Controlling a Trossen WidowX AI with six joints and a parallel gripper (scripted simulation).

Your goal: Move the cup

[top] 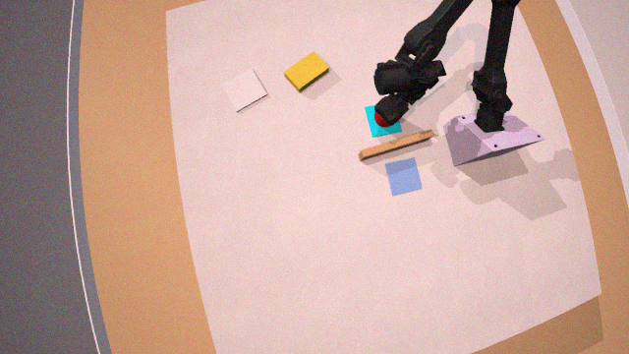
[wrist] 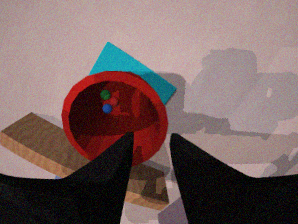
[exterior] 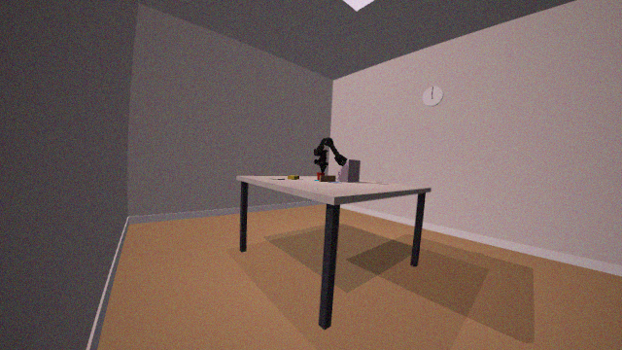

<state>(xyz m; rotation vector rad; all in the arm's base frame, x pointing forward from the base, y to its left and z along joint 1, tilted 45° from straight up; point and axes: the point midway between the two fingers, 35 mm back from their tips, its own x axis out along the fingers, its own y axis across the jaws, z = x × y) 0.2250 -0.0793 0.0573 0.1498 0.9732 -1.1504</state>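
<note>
The red cup lies 40 mm below my gripper tip, 30 mm ahead of it and 10 mm to the left of it. Round my gripper tip: cyan pad 80 mm below, 30 mm ahead, 10 mm to the left; then blue pad 180 mm to the left, 80 mm below; then wooden bar 100 mm to the left, 60 mm below, 10 mm ahead.
</note>
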